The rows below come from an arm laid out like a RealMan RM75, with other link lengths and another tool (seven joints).
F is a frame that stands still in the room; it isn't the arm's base.
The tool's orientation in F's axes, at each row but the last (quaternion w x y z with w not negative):
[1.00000, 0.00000, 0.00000, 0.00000]
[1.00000, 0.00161, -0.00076, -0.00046]
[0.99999, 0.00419, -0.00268, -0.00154]
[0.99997, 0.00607, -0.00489, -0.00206]
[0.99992, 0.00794, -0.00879, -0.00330]
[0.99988, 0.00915, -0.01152, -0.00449]
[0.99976, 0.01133, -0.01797, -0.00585]
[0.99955, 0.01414, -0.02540, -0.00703]
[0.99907, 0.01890, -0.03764, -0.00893]
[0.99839, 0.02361, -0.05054, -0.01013]
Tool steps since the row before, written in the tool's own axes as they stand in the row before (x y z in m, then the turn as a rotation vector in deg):
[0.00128, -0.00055, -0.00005, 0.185, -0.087, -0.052]
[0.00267, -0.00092, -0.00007, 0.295, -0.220, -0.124]
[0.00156, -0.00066, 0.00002, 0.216, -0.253, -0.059]
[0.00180, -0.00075, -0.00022, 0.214, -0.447, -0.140]
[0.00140, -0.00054, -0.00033, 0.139, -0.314, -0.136]
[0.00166, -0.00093, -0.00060, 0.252, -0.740, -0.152]
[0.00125, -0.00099, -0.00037, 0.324, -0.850, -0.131]
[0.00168, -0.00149, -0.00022, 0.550, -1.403, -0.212]
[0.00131, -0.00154, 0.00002, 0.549, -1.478, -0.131]
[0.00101, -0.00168, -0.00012, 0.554, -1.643, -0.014]
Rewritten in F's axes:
[0.00128, -0.00055, -0.00005, 0.185, -0.087, -0.052]
[0.00267, -0.00092, -0.00007, 0.295, -0.220, -0.124]
[0.00156, -0.00066, 0.00002, 0.216, -0.253, -0.060]
[0.00180, -0.00075, -0.00021, 0.214, -0.446, -0.143]
[0.00140, -0.00054, -0.00031, 0.139, -0.313, -0.139]
[0.00167, -0.00093, -0.00058, 0.249, -0.739, -0.160]
[0.00125, -0.00100, -0.00035, 0.319, -0.851, -0.139]
[0.00167, -0.00151, -0.00018, 0.541, -1.405, -0.224]
[0.00128, -0.00156, 0.00006, 0.533, -1.482, -0.146]
[0.00099, -0.00170, -0.00010, 0.523, -1.653, -0.037]

